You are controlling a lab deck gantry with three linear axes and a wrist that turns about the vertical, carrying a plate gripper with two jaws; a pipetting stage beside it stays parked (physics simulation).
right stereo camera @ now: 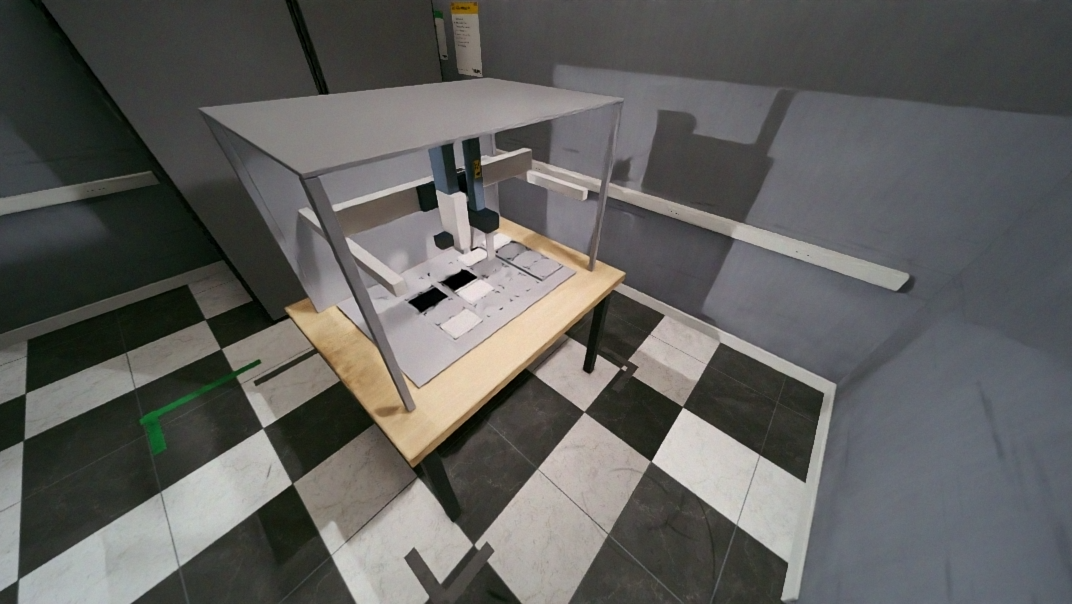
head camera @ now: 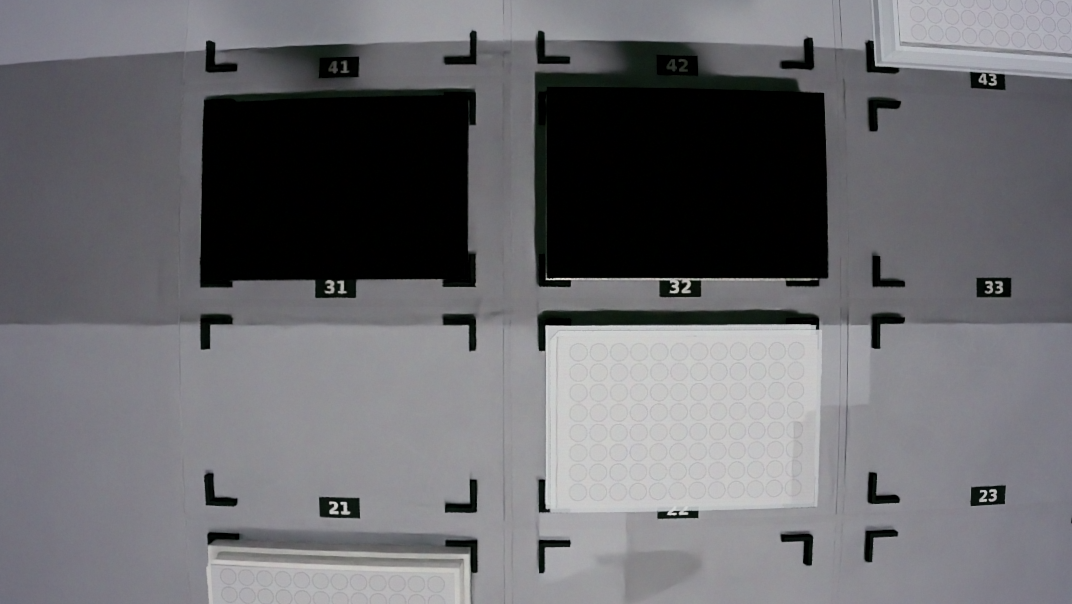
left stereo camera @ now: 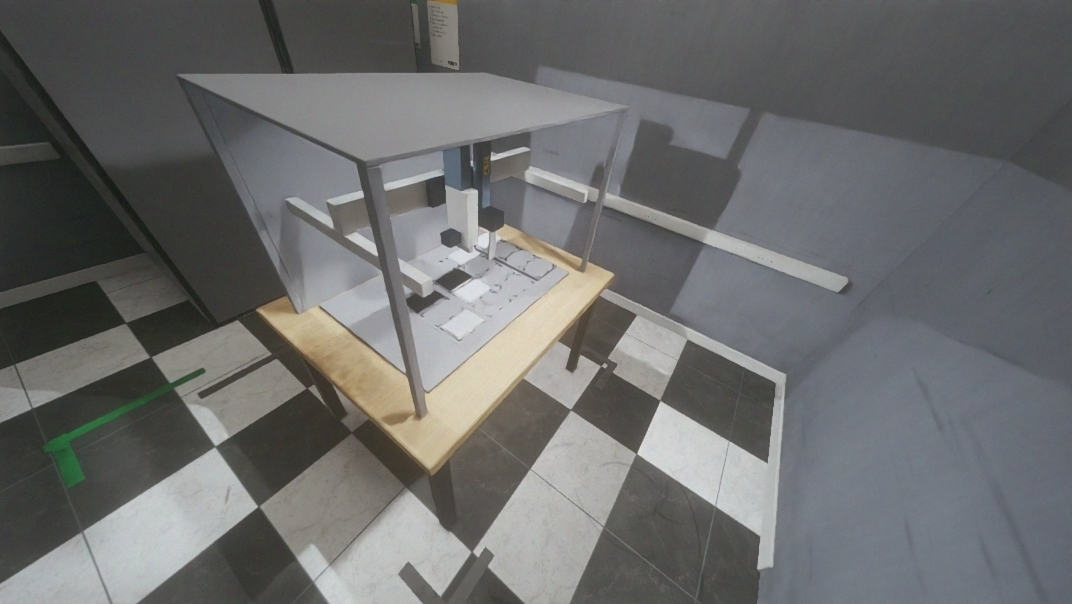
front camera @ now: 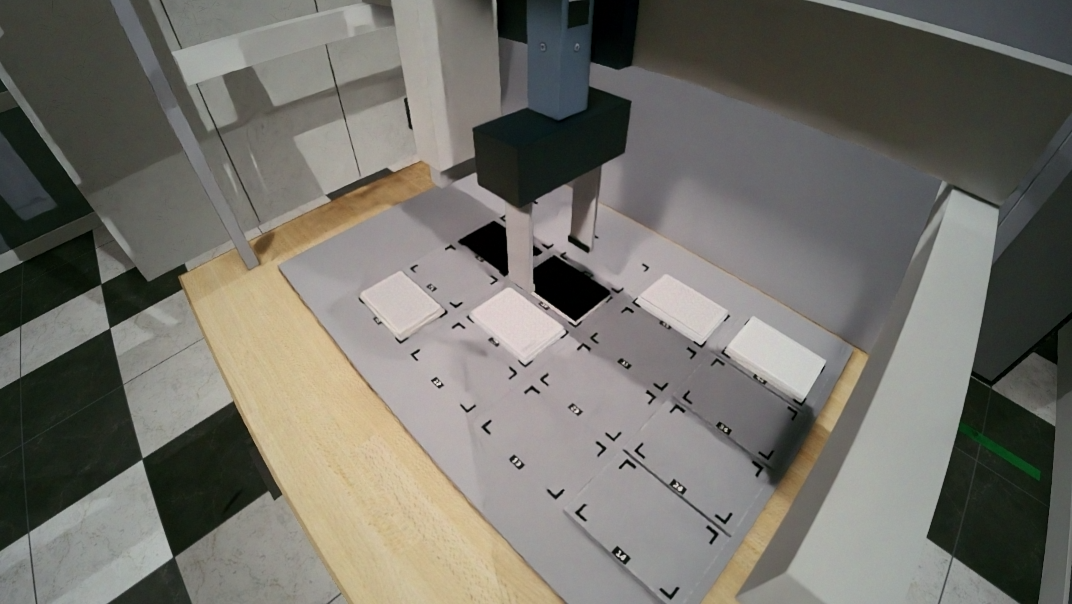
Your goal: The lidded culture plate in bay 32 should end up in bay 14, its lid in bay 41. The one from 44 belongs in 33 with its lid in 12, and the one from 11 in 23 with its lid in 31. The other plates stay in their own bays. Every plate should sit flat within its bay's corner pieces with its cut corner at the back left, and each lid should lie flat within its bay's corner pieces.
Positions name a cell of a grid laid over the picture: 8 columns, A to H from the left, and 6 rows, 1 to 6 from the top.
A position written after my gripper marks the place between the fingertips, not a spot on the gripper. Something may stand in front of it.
Labels:
my gripper: right stereo camera D3; left stereo camera D3; front camera E3; not seen in the head camera view (out of frame)

